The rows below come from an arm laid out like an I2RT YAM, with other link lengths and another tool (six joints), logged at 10 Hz.
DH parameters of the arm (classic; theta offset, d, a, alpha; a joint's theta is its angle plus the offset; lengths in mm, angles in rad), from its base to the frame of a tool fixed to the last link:
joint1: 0 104.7 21.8 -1.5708
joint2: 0 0 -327.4 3.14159
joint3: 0.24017 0 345.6 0
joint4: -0.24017 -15 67.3 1.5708
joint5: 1.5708 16.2 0 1.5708
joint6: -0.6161 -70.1 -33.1 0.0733
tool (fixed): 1.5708 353.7 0 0
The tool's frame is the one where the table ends.
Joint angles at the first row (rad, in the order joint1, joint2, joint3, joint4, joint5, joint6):
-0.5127, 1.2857, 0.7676, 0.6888, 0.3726, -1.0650
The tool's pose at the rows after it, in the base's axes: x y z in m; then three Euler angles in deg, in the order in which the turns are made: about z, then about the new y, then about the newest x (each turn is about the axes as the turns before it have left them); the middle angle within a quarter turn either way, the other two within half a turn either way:
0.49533 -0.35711 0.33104 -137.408 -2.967 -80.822
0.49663 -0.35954 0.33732 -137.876 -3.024 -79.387
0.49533 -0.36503 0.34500 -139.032 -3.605 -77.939
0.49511 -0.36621 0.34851 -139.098 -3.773 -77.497
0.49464 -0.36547 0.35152 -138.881 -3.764 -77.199
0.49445 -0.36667 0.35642 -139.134 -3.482 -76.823
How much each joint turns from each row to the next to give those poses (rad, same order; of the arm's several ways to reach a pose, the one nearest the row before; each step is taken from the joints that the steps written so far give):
-0.0011, 0.0096, 0.0036, 0.0110, 0.0016, 0.0050
0.0008, 0.0139, 0.0019, 0.0393, 0.0058, -0.0108
-0.0022, 0.0138, 0.0060, 0.0370, 0.0123, -0.0226
-0.0033, 0.0012, 0.0032, 0.0061, -0.0038, -0.0049
-0.0022, -0.0048, 0.0000, 0.0001, -0.0065, 0.0000
0.0001, 0.0009, 0.0083, -0.0001, 0.0045, 0.0015

